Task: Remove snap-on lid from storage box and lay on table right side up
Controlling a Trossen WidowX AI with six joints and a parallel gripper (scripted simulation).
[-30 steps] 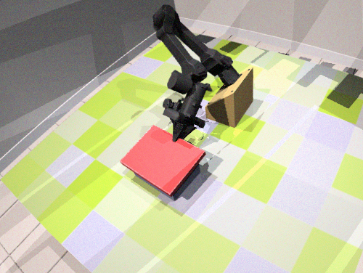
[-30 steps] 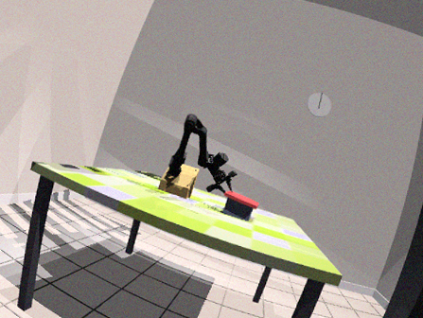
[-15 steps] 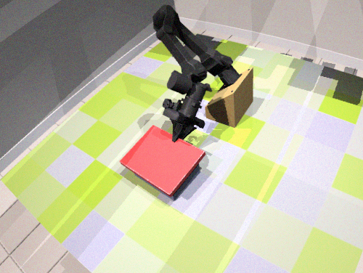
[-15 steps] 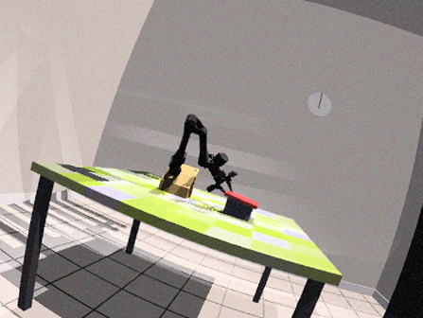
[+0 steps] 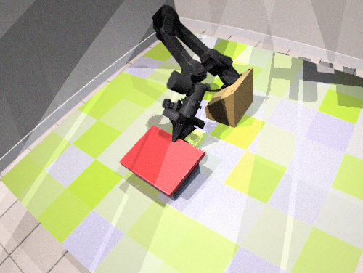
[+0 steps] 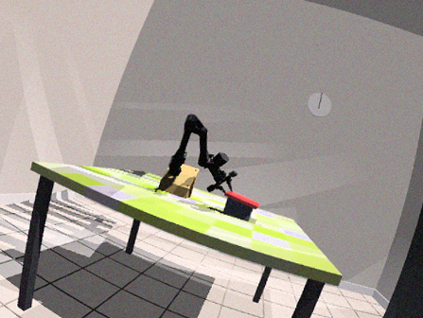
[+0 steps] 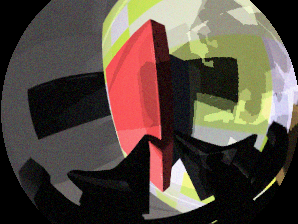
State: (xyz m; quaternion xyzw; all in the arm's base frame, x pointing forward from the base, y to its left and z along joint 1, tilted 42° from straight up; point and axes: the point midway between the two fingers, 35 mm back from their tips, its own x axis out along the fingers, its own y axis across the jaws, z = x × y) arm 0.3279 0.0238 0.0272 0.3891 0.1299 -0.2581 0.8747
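Right now the flat red lid is 8 cm ahead of my gripper tip. Also, from my gripper tip: box (7 cm ahead, 5 cm below).
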